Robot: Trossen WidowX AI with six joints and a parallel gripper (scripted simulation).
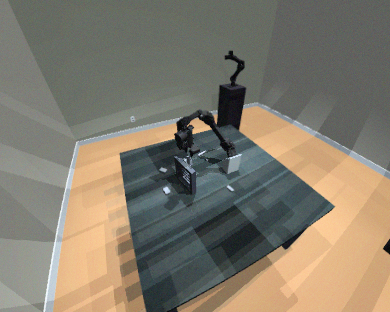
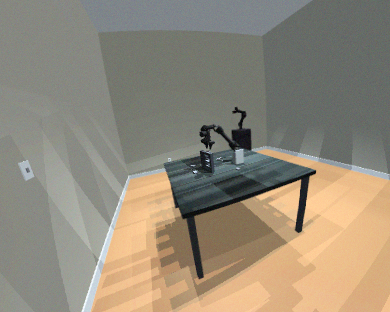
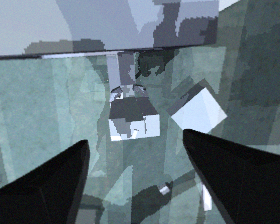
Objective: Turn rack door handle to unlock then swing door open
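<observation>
My gripper tip is 9 cm above the grey door handle and 1 cm past it. Also, from my gripper tip: light grey box 20 cm below, 14 cm to the right, 4 cm behind.
</observation>
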